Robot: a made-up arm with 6 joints.
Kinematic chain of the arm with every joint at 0, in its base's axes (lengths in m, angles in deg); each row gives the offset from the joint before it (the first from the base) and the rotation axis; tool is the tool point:
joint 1: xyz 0 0 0.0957 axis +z
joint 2: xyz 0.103 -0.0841 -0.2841 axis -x
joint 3: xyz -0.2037 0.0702 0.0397 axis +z
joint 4: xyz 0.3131 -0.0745 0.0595 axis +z
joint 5: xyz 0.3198 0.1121 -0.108 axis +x
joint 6: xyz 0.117 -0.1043 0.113 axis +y
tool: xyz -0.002 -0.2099 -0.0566
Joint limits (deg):
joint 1: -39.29..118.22
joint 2: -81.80..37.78
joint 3: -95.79..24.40
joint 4: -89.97..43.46
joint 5: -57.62..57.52
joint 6: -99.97..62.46
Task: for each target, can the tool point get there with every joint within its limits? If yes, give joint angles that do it. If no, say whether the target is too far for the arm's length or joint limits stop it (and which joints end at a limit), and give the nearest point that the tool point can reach.
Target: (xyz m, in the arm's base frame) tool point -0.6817 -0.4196 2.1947
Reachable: no: too far | nearest point -0.4283 -0.2639 0.5214 | short by 1.700 m
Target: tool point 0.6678 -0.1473 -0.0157
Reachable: yes | joints 15.96 -24.44 -6.84 1.19 -44.55 27.50
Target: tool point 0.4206 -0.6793 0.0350
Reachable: yes | joints 61.63 1.14 -71.03 -46.57 -30.51 -42.96
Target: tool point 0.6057 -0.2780 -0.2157
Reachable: yes | joints 46.65 -1.26 -9.86 -53.02 11.45 -10.67
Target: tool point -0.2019 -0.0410 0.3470
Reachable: no: joint limits stop it (at a limit: joint 1, joint 2, joint 4, joint 6) | nearest point -0.2825 -0.1311 0.3255 | short by 0.123 m
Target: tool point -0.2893 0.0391 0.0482
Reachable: no: joint limits stop it (at a limit: joint 1, joint 2, joint 4, joint 6) | nearest point -0.4351 -0.0099 0.1235 | short by 0.171 m
